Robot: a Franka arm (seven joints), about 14 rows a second.
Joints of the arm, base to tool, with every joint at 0 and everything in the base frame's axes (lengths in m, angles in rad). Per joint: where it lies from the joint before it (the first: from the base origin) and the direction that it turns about. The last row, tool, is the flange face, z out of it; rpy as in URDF.
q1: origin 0 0 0.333 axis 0 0 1
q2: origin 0 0 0 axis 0 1 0
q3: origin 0 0 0.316 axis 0 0 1
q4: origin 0.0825 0 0 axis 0 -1 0
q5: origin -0.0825 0 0.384 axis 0 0 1
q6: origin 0 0 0 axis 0 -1 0
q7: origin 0.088 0 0 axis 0 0 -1
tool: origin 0 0 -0.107 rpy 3.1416 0 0
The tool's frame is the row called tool.
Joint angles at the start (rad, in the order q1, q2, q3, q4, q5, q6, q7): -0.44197, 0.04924, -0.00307, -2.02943, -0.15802, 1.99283, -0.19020
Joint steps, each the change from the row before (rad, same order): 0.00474, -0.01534, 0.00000, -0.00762, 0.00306, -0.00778, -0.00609; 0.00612, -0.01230, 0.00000, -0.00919, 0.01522, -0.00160, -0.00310; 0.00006, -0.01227, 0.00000, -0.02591, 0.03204, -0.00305, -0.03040; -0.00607, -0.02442, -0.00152, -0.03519, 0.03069, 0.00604, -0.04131; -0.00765, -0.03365, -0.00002, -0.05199, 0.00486, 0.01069, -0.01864; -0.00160, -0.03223, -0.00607, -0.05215, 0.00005, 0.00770, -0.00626; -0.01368, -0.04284, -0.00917, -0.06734, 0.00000, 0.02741, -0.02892; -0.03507, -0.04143, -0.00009, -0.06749, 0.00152, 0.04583, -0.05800; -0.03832, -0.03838, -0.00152, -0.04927, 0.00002, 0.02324, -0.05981; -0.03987, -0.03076, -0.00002, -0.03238, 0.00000, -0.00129, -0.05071; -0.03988, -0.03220, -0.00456, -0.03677, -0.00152, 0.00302, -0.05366; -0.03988, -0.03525, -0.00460, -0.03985, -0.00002, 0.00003, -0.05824
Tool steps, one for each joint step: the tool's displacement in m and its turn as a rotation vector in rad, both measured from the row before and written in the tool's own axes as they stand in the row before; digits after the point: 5 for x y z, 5 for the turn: -0.00359, -0.00303, -0.00436, 0.00180, 0.00086, -0.00843; -0.00242, -0.00470, -0.00259, 0.01254, 0.00483, -0.00261; -0.00603, -0.00442, 0.00585, 0.03291, -0.00979, -0.01920; -0.00948, -0.00091, 0.00369, 0.02980, 0.00216, -0.02240; -0.01364, -0.00101, 0.00667, 0.00800, -0.00611, -0.01032; -0.01394, -0.00117, 0.00812, 0.00574, -0.01144, -0.00005; -0.01857, 0.00452, 0.00944, 0.00442, 0.00318, -0.00819; -0.01898, 0.00933, 0.00932, 0.00038, 0.01921, -0.02427; -0.01903, 0.01087, 0.00448, 0.00075, 0.01154, -0.02115; -0.01790, 0.01053, 0.00244, 0.00617, -0.00246, -0.01135; -0.01979, 0.01048, 0.00390, 0.00614, -0.00084, -0.01104; -0.02103, 0.00811, 0.00463, 0.00928, -0.00198, -0.01501
